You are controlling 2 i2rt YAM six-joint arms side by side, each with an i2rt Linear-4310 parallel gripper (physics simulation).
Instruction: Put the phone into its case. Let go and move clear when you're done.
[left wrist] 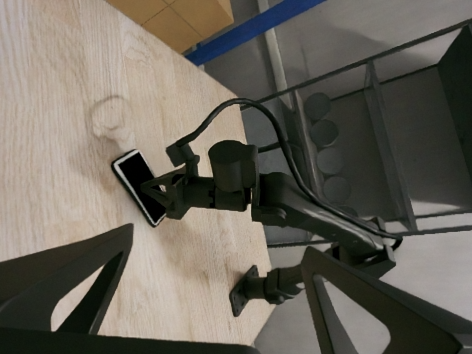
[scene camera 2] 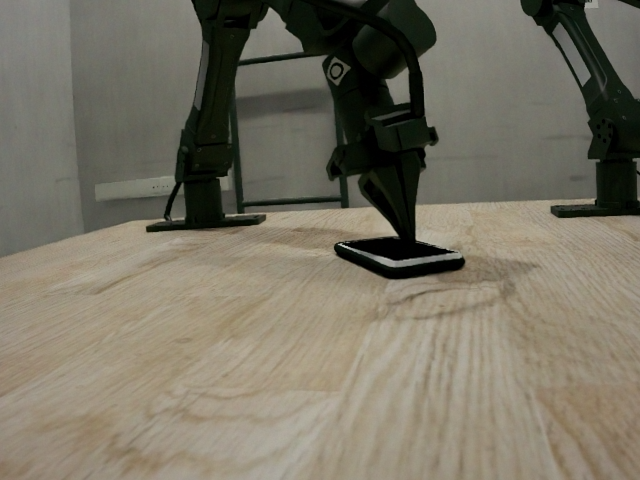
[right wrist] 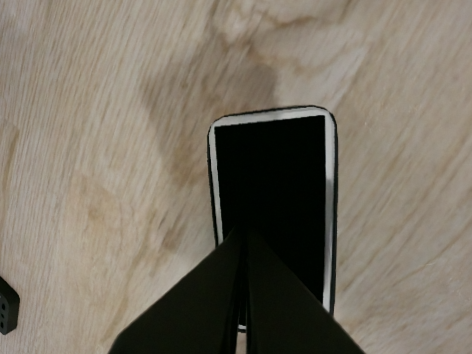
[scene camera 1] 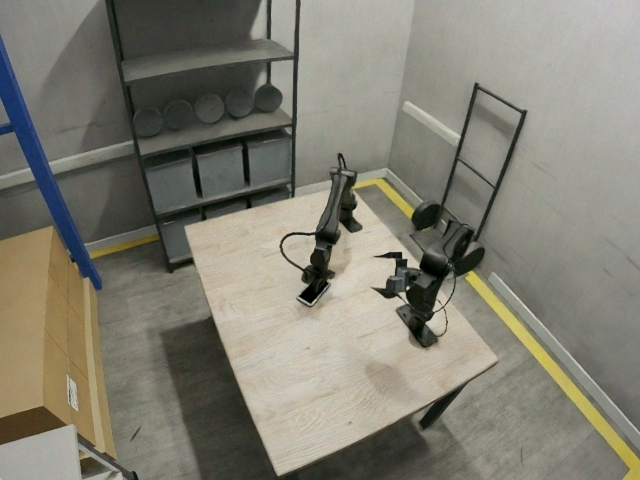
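The phone point(scene camera 1: 309, 296) point(scene camera 2: 379, 248) point(left wrist: 135, 172) point(right wrist: 275, 175), with black screen and white rim, lies screen up on the table. The black case point(scene camera 2: 398, 273) point(right wrist: 335, 210) lies under and around it; its dark edge shows along the sides. Whether the phone sits fully down in it is hard to tell. My right gripper point(scene camera 2: 408, 239) point(left wrist: 140, 187) point(right wrist: 246, 222) is shut and empty, pointing down, its fingertips at the phone's screen and seemingly touching it. It hides part of the phone. My left gripper point(scene camera 1: 374, 272) point(left wrist: 223, 245) is open and empty, above the table and away from the phone.
The wooden table point(scene camera 1: 310, 372) point(scene camera 2: 258, 361) carries both arm bases. A shelf rack point(scene camera 1: 295, 103) with grey bins stands behind it, a hand truck point(scene camera 1: 509, 149) at the right, and cardboard boxes point(scene camera 1: 31, 330) at the left of scene camera 1.
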